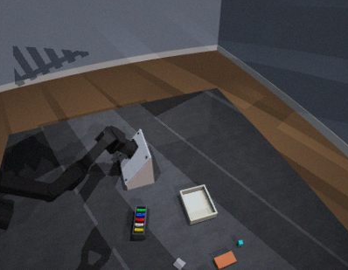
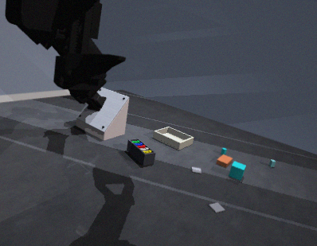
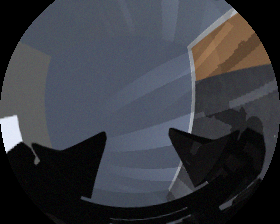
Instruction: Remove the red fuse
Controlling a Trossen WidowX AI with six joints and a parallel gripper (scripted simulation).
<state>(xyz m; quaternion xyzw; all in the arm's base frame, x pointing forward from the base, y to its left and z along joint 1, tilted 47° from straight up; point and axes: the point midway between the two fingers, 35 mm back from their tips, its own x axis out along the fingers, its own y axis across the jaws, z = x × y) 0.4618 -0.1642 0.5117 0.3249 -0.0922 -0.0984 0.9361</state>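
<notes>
Right now my gripper tip is 420 mm to the right of the red fuse, 370 mm above it and 190 mm past it. Round my gripper tip: teal cube: 540 mm to the left, 380 mm below, 110 mm ahead; then orange block: 610 mm to the left, 390 mm below, 60 mm ahead; then beige tray: 630 mm to the left, 390 mm below, 160 mm behind.
</notes>
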